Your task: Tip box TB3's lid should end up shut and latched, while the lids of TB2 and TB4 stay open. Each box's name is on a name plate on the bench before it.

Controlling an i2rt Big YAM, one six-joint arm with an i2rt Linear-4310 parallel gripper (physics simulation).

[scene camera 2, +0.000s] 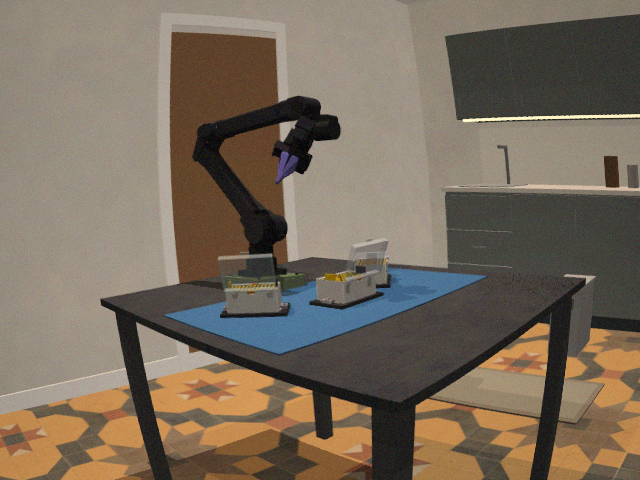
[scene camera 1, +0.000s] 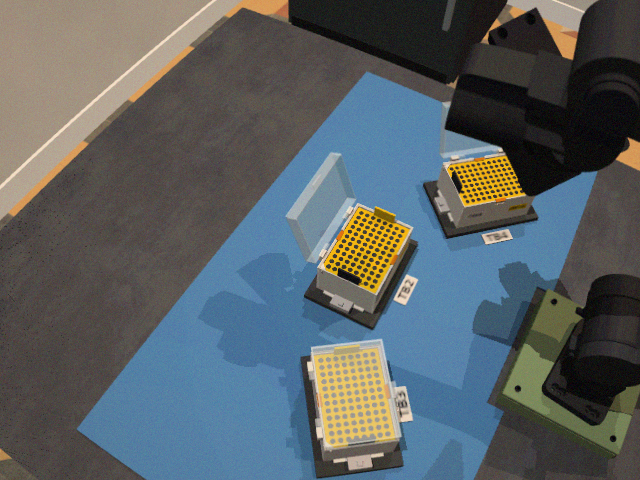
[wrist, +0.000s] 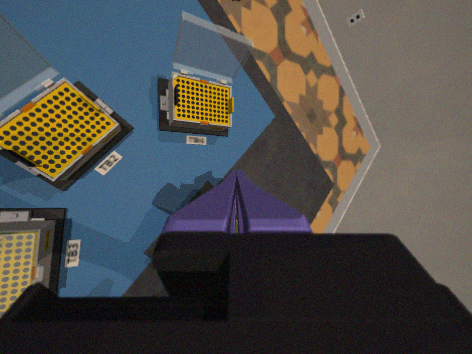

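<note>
TB3 has its clear lid lying down over the yellow rack. Its latch sticks out low on the end wall, much like TB2's; I cannot tell that it is fastened. In scene camera 2, TB3 is mostly behind TB2. TB2 has its lid standing open. TB4 has its lid standing open. My gripper is shut and empty, high above the bench; the arm hides it in scene camera 1.
The boxes stand on dark base plates on a blue mat. Name plates TB2, TB3 and TB4 lie beside them. The arm's green base plate is at the bench's robot side. The arm partly covers TB4 in scene camera 1.
</note>
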